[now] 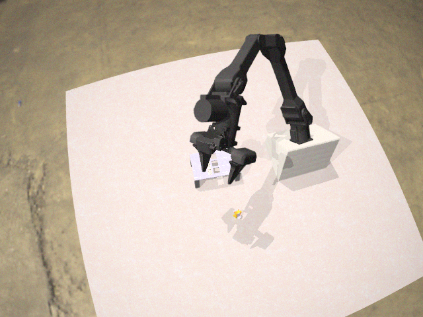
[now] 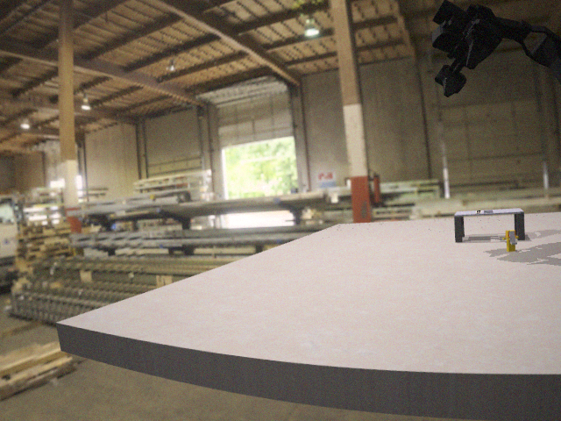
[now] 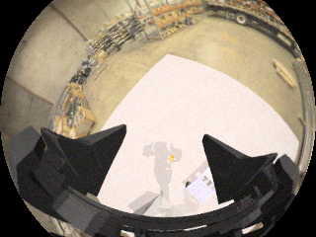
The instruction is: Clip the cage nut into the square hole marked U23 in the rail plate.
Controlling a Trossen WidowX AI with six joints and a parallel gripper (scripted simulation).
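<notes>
Now: gripper tip 310 mm above the cage nut, 80 mm past it and 10 mm to the right of it. Also, from my gripper tip: label (270 mm below, 180 mm to the right, 60 mm behind).
</notes>
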